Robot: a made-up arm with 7 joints.
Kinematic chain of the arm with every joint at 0, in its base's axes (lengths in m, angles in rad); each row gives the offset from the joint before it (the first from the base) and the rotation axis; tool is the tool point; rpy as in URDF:
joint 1: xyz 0 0 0.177 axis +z
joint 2: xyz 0 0 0 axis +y
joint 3: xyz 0 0 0.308 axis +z
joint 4: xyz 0.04 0 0 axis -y
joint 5: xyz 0.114 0 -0.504 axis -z
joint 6: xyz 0 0 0 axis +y
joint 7: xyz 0.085 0 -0.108 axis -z
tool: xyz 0 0 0 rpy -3.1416 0 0
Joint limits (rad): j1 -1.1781..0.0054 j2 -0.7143..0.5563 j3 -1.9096..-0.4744 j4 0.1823..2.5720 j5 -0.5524..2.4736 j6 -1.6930..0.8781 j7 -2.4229..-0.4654
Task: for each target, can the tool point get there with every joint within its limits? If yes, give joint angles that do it. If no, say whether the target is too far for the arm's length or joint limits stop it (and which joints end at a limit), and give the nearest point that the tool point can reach.
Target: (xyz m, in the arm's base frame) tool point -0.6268 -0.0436 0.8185
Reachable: yes | joints -0.9645 -0.6127 -1.3357 2.0676 1.7401 0.4988 -1.2486
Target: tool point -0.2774 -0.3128 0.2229
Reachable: yes | joints -0.5767 -0.3667 -1.4059 0.7996 1.8950 -1.4874 -1.8211
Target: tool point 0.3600 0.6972 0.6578
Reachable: no: joint limits stop it (at a limit: joint 1, joint 2, joint 3, joint 4, joint 5) | nearest point -0.1540 0.4033 0.8438 | short by 0.621 m
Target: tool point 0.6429 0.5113 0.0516
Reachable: no: joint limits stop it (at a limit: joint 1, joint 3, joint 4, joint 6) | nearest point 0.3809 -0.0922 0.1031 | short by 0.660 m
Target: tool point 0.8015 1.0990 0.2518
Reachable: no: too far | nearest point 0.5416 -0.0007 0.7703 | short by 1.243 m
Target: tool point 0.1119 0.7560 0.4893
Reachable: no: joint limits stop it (at a limit: joint 1, joint 2, joint 3, joint 4) | nearest point -0.2976 0.5170 0.6788 | short by 0.511 m
